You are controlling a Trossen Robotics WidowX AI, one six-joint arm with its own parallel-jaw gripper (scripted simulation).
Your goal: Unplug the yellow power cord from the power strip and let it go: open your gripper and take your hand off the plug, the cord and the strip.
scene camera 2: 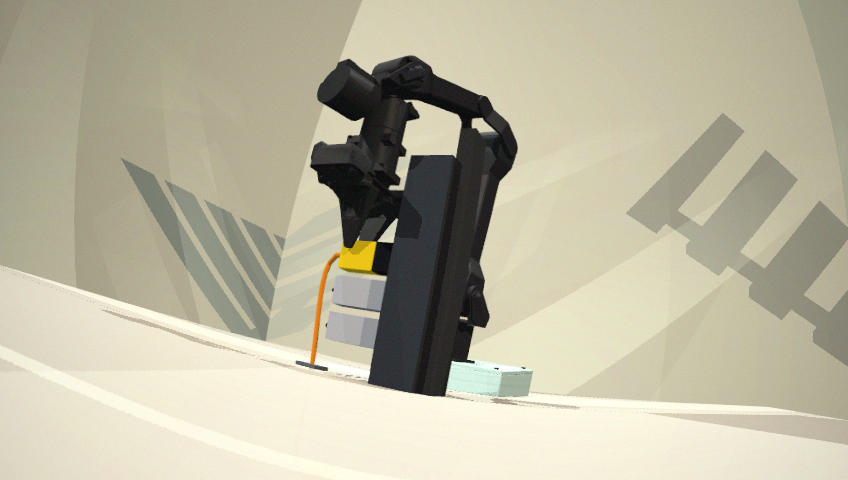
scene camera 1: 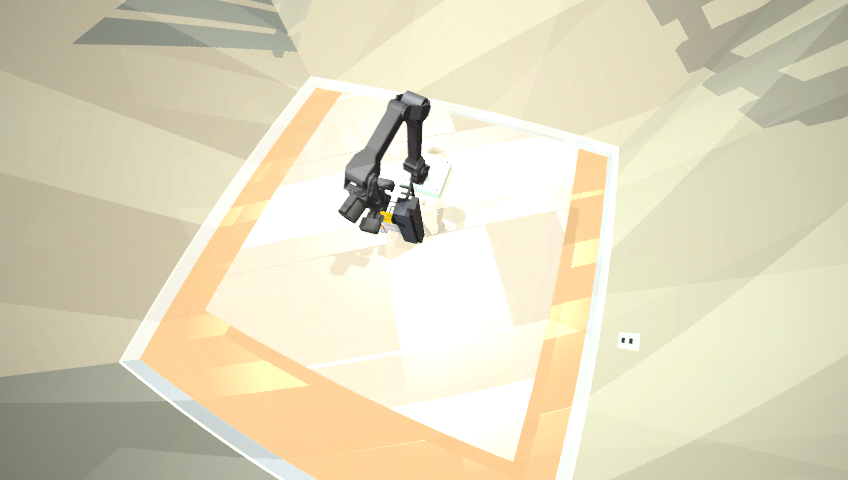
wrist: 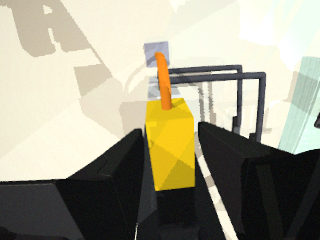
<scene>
gripper: scene camera 2 355, 251; scene camera 1 383, 215; wrist 170, 132
</scene>
